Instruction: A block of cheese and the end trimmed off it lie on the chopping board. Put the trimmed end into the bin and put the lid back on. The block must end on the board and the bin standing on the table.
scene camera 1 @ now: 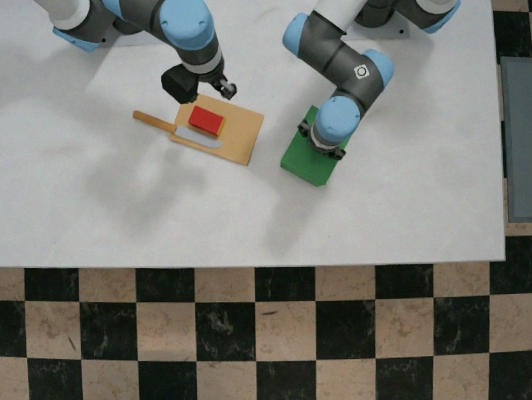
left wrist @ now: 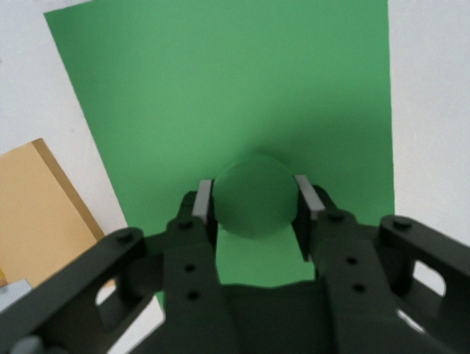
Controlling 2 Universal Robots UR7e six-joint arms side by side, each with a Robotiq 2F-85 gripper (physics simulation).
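Places are measured from the left arm's base along level axes (x left, y back, z up), in metres.
Pixels of known places: left gripper, fingertip midpoint: [left wrist: 252, 195]; right gripper, fingertip midpoint: [scene camera 1: 214, 85]; left arm's base, link origin: [scene camera 1: 370, 5].
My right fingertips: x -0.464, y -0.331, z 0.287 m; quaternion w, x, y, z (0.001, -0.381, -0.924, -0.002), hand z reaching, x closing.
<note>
Ahead of a thing's pixels: the offset from my right fingertips to its middle. Level surfaces: height alone.
The green lid {dx +0.249, dy -0.126, dz -0.145 m} [left wrist: 230, 75] has a round knob {dx +0.249, dy -0.126, dz -0.130 m} [left wrist: 256, 195] on top. My left gripper [left wrist: 252, 195] is shut on this knob. In scene camera 1 the green bin {dx +0.248, dy -0.125, dz -0.222 m} [scene camera 1: 300, 176] shows under my left wrist; whether the lid sits flush on it is hard to tell. The cheese block {dx -0.058, dy -0.020, dz -0.251 m} [scene camera 1: 206, 120], red with a yellow side, lies on the chopping board {dx -0.035, dy -0.034, dz -0.279 m} [scene camera 1: 242, 135]. I cannot make out the trimmed end as a separate piece. My right gripper [scene camera 1: 226, 90] hangs near the board's upper edge with nothing visible in it; its finger opening is unclear.
A knife {dx -0.151, dy -0.038, dz -0.262 m} [scene camera 1: 197, 136] lies along the lower left part of the board, its wooden handle {dx -0.217, dy -0.010, dz -0.257 m} [scene camera 1: 152, 121] reaching past the board's left edge. The chopping board [left wrist: 45, 210] also shows at the left in the left wrist view. The white table {dz -0.287 m} [scene camera 1: 350, 225] ends above a checkered floor.
</note>
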